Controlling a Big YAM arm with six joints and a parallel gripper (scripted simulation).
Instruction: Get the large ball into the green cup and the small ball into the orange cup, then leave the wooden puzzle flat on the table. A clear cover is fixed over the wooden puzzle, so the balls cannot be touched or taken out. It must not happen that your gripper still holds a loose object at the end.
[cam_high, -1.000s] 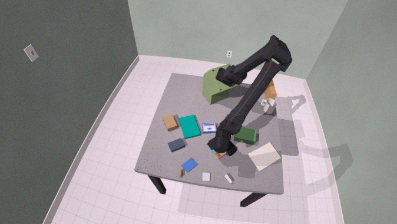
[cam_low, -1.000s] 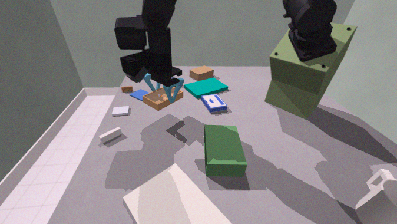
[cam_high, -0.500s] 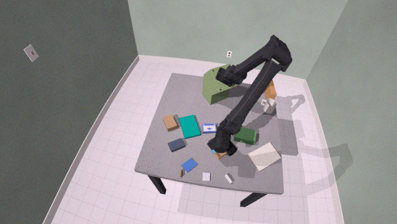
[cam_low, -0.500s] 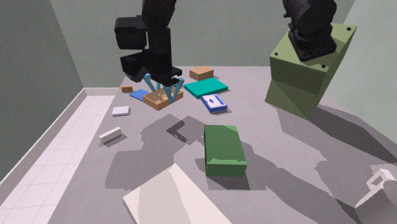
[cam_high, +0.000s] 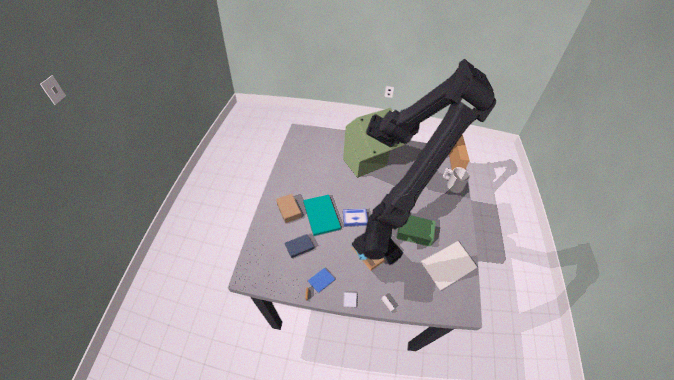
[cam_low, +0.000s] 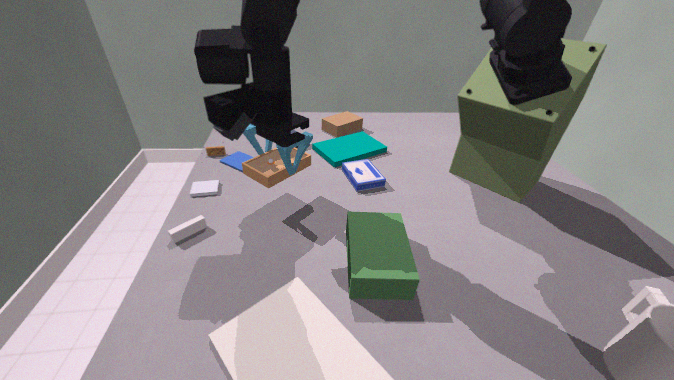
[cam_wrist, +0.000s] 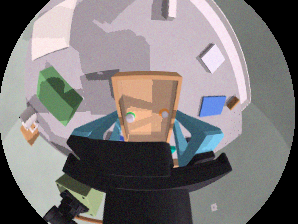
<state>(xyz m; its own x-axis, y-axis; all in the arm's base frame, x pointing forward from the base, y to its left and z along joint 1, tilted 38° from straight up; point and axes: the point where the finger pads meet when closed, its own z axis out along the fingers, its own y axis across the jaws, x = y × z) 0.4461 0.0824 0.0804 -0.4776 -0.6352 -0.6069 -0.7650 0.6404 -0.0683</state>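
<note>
Now: the wooden puzzle 10 mm below my hand. Also, from my hand: teal slab 120 mm behind, 230 mm to the right, 70 mm below; then green block 190 mm behind, 140 mm to the left, 60 mm below; then blue tile 130 mm ahead, 120 mm to the right, 80 mm below.
</note>
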